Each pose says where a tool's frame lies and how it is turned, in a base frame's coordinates. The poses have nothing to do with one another.
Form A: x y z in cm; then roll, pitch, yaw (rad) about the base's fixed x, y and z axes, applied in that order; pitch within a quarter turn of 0, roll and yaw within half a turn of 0.
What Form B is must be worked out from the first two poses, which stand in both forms.
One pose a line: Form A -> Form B
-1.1, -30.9, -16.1, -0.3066, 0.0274, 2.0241 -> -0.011, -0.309, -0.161, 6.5, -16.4, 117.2
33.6, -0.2, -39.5, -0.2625, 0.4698, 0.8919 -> 0.336, -0.002, -0.395, -30.3, 4.2, 55.8
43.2, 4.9, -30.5, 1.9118, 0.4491, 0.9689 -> 0.432, 0.049, -0.305, 114.8, 44.0, -44.8
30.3, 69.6, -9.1, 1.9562, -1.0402, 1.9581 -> 0.303, 0.696, -0.091, -106.3, 47.4, -106.4
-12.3, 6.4, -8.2, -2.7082, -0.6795, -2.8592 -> -0.123, 0.064, -0.082, 141.5, -25.5, 145.9
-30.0, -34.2, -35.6, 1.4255, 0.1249, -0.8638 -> -0.300, -0.342, -0.356, 77.7, -47.8, -16.4
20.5, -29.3, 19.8, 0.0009, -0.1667, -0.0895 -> 0.205, -0.293, 0.198, -0.8, -9.5, -5.2
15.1, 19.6, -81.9, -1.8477, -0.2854, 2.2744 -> 0.151, 0.196, -0.819, 115.0, -51.6, -176.9
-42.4, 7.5, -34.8, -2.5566, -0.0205, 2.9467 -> -0.424, 0.075, -0.348, 147.1, -7.1, -171.3
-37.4, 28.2, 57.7, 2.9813, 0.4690, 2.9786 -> -0.374, 0.282, 0.577, -174.5, 27.8, -174.2
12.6, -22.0, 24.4, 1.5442, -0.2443, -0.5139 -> 0.126, -0.220, 0.244, 88.3, -29.8, 13.2
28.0, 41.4, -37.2, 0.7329, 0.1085, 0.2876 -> 0.280, 0.414, -0.372, 39.9, 15.5, 8.4
